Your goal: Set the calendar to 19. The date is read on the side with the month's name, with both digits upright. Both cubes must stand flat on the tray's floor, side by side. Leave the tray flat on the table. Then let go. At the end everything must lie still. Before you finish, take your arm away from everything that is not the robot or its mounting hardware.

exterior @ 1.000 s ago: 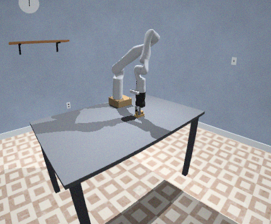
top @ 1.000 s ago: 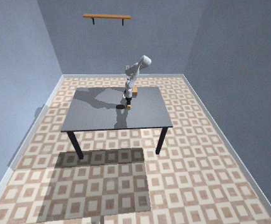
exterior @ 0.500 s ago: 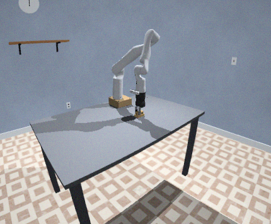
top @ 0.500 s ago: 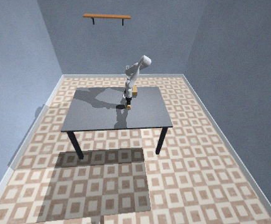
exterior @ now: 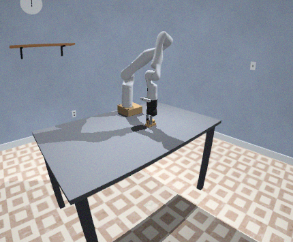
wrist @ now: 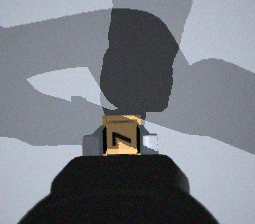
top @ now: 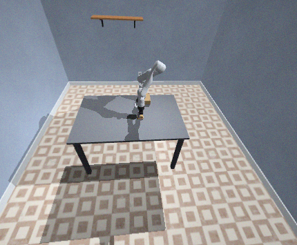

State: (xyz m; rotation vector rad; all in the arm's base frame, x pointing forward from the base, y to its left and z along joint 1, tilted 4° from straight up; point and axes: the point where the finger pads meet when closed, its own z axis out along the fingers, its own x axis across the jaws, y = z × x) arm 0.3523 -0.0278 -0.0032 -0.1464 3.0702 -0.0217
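Right now the wooden tray is 30 mm below my hand and 20 mm to the left of it.
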